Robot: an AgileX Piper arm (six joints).
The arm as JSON. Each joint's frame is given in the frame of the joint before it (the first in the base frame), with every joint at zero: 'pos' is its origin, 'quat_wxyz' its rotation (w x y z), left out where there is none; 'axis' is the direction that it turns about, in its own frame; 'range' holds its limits. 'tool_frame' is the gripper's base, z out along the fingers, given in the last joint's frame.
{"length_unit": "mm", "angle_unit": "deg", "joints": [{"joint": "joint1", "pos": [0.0, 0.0, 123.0], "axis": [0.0, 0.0, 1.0], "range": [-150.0, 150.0]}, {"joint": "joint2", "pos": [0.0, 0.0, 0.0], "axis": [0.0, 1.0, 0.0], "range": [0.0, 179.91]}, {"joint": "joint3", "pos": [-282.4, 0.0, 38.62], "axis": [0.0, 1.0, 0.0], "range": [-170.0, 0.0]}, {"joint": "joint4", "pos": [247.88, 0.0, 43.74], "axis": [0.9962, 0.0, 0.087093], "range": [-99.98, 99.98]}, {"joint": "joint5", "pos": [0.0, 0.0, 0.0], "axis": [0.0, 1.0, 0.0], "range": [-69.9, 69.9]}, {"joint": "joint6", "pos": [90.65, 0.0, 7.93], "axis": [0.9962, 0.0, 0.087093], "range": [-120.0, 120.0]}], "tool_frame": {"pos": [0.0, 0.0, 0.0], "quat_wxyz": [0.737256, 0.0, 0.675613, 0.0]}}
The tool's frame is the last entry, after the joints.
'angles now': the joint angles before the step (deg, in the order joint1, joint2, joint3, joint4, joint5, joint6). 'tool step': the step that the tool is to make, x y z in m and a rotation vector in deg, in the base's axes. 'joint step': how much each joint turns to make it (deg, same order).
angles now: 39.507 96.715 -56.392 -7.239 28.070 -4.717
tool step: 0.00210 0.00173 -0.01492 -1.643 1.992 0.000
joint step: 0.000 2.582 0.000 -0.001 0.000 0.000
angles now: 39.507 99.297 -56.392 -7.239 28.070 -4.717
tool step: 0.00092 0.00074 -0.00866 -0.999 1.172 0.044
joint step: -0.001 1.484 0.000 0.001 0.052 -0.056
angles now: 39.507 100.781 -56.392 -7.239 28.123 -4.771
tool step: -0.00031 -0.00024 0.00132 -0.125 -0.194 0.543
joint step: 0.000 -0.242 0.001 0.046 0.134 -0.636
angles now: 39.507 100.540 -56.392 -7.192 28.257 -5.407
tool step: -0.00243 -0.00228 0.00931 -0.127 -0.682 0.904
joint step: 0.000 -1.739 0.000 0.000 1.236 -1.116
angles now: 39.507 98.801 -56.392 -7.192 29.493 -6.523
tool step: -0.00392 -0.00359 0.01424 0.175 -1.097 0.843
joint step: 0.000 -2.677 0.001 0.010 1.661 -1.113
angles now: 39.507 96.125 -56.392 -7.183 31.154 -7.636
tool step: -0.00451 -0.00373 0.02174 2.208 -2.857 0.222
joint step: 0.000 -3.906 -0.001 0.049 0.280 -0.311
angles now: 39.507 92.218 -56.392 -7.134 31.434 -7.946
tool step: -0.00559 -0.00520 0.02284 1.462 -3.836 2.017
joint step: -0.055 -4.170 0.000 -0.168 0.128 -2.319
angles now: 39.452 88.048 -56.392 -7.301 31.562 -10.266
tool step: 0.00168 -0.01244 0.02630 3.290 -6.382 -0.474
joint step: -1.919 -4.411 0.000 -1.242 -2.708 -0.724
